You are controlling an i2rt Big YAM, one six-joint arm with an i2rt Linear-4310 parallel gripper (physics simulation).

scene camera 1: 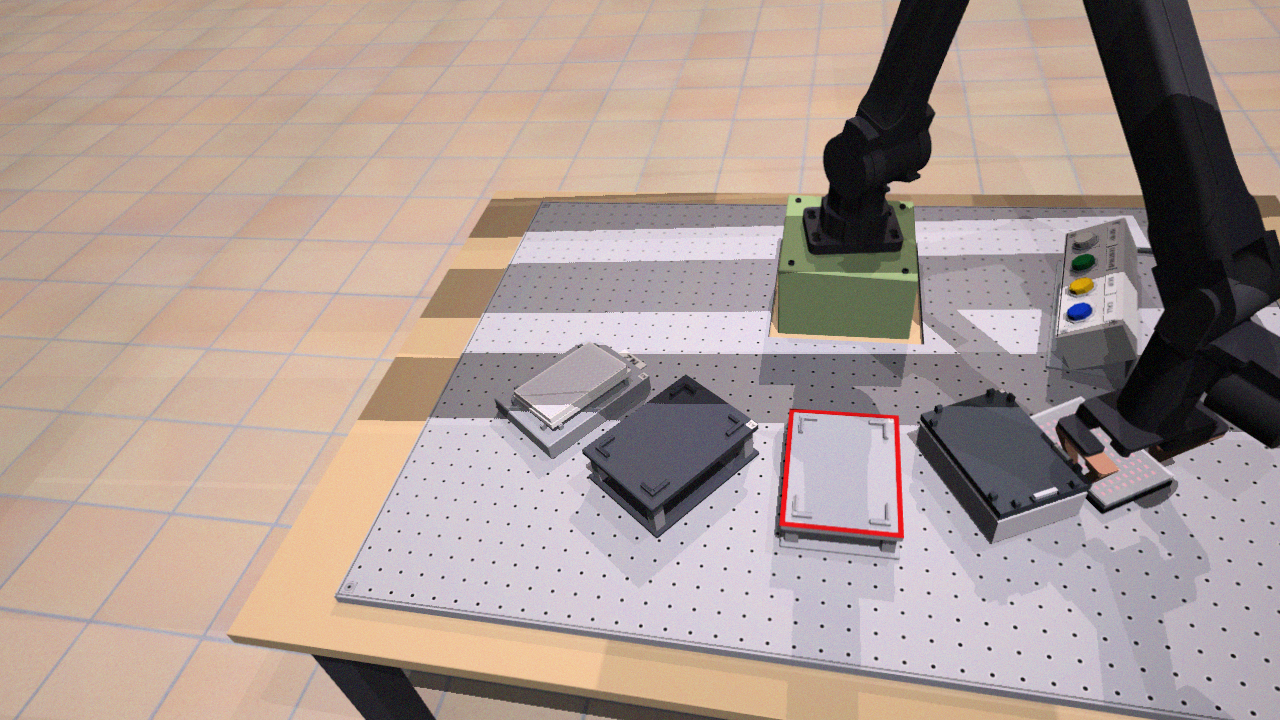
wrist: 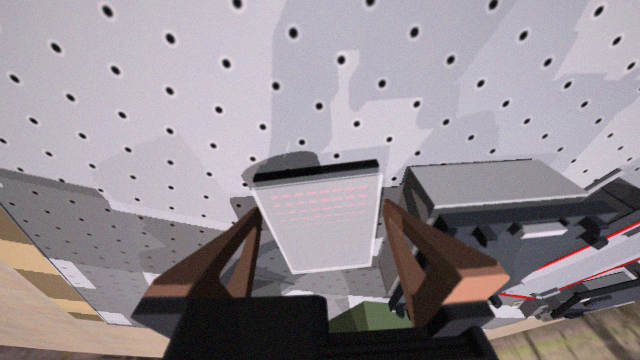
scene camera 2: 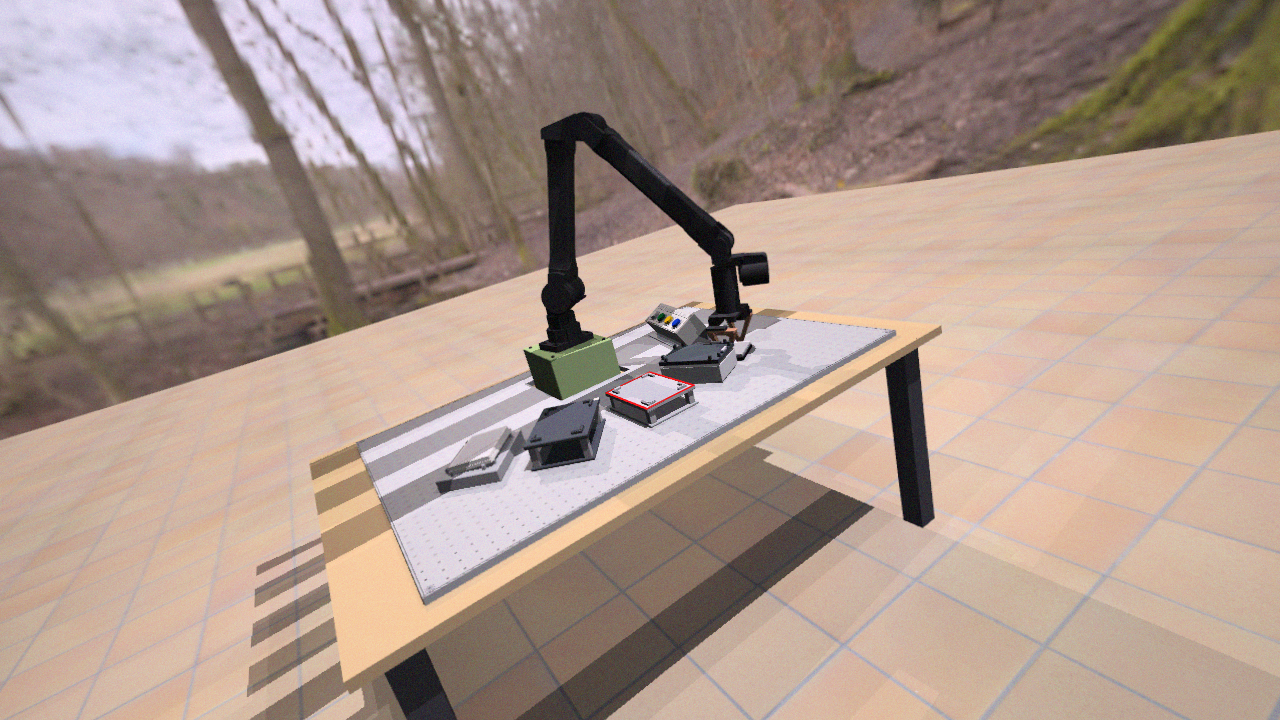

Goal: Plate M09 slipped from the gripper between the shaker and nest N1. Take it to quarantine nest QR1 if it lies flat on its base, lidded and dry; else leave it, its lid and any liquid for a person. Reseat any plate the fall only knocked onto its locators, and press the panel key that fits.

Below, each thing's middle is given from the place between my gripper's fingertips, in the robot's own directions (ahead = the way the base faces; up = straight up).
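Pink-welled plate [wrist: 373,163]: 3 cm behind my hand and 1 cm to the right of it. Dark station [scene camera 1: 1011,478]: 12 cm to the right of my hand and 2 cm above it.
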